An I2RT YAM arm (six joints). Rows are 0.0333 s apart.
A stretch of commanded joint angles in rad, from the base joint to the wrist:
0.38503, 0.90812, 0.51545, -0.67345, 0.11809, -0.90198
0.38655, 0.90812, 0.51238, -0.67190, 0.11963, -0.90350
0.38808, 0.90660, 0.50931, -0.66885, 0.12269, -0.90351
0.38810, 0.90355, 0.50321, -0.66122, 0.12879, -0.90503
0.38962, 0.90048, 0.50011, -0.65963, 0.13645, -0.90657
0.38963, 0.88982, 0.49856, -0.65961, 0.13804, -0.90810
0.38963, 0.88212, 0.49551, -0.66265, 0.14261, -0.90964
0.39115, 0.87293, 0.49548, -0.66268, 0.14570, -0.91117
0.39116, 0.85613, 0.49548, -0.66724, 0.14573, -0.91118
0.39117, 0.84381, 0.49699, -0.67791, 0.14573, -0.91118
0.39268, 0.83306, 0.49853, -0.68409, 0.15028, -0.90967
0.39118, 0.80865, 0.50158, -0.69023, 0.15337, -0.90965
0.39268, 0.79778, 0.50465, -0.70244, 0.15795, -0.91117
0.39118, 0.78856, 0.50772, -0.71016, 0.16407, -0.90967
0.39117, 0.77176, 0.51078, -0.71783, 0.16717, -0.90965
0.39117, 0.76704, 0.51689, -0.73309, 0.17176, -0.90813
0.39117, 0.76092, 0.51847, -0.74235, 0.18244, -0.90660
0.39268, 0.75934, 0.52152, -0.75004, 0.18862, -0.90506
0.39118, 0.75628, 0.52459, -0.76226, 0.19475, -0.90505
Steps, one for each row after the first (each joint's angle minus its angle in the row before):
0.00152, 0.00000, -0.00307, 0.00155, 0.00154, -0.00152
0.00153, -0.00152, -0.00307, 0.00305, 0.00306, -0.00001
0.00002, -0.00305, -0.00610, 0.00763, 0.00610, -0.00152
0.00152, -0.00307, -0.00310, 0.00159, 0.00766, -0.00154
0.00001, -0.01066, -0.00155, 0.00002, 0.00159, -0.00153
0.00000, -0.00770, -0.00305, -0.00304, 0.00457, -0.00154
0.00152, -0.00919, -0.00003, -0.00003, 0.00309, -0.00153
0.00001, -0.01680, 0.00000, -0.00456, 0.00003, -0.00001
0.00001, -0.01232, 0.00151, -0.01067, 0.00000, 0.00000
0.00151, -0.01075, 0.00154, -0.00618, 0.00455, 0.00151
-0.00150, -0.02441, 0.00305, -0.00614, 0.00309, 0.00002
0.00150, -0.01087, 0.00307, -0.01221, 0.00458, -0.00152
-0.00150, -0.00922, 0.00307, -0.00772, 0.00612, 0.00150
-0.00001, -0.01680, 0.00306, -0.00767, 0.00310, 0.00002
0.00000, -0.00472, 0.00611, -0.01526, 0.00459, 0.00152
0.00000, -0.00612, 0.00158, -0.00926, 0.01068, 0.00153
0.00151, -0.00158, 0.00305, -0.00769, 0.00618, 0.00154
-0.00150, -0.00306, 0.00307, -0.01222, 0.00613, 0.00001

